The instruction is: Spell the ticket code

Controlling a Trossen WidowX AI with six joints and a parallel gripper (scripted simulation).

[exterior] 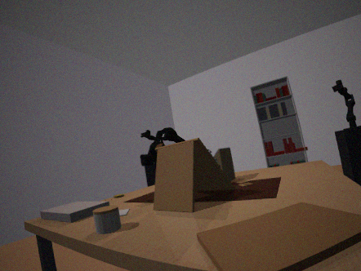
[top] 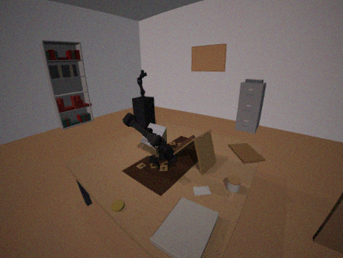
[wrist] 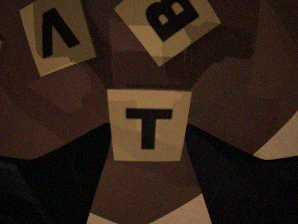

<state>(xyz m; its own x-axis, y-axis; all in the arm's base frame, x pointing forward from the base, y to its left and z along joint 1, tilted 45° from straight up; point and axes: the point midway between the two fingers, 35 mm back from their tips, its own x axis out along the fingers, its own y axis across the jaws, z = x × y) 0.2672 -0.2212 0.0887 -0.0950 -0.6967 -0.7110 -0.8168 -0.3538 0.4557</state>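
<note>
My gripper tip is now 100 mm past the tile marked v, 20 mm to the right of it and 20 mm above it. Round my gripper tip: dark mat (70 mm behind, 200 mm to the left, 20 mm below); white ticket (40 mm ahead, 250 mm to the left, 80 mm above); tile marked t (right at my gripper tip).
</note>
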